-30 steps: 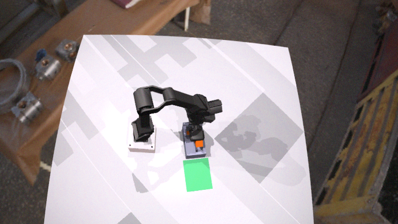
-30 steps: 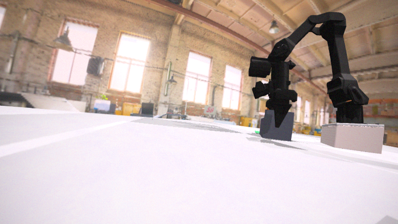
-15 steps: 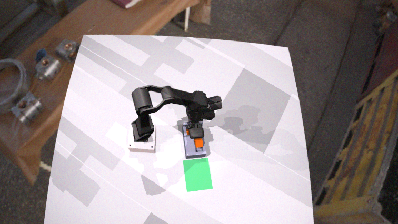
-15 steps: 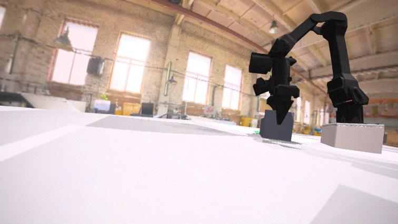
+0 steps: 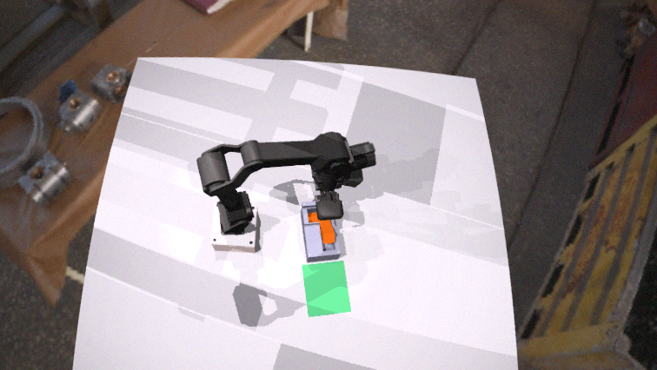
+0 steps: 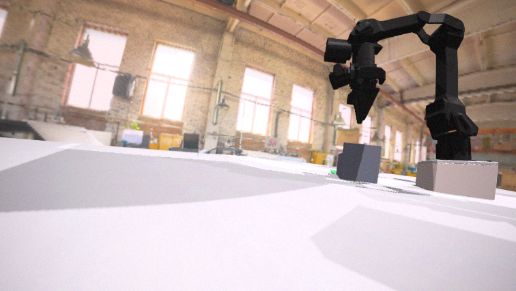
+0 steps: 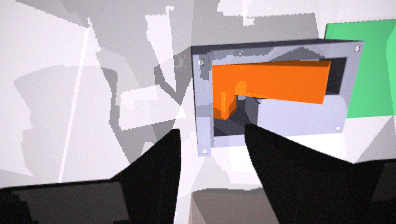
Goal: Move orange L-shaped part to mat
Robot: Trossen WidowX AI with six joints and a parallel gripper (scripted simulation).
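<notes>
Right now the orange L-shaped part is 100 mm below my gripper tip, 50 mm to the right of it and 10 mm behind it. From my gripper tip the other things lie so: green mat (220 mm to the right, 160 mm below).
</notes>
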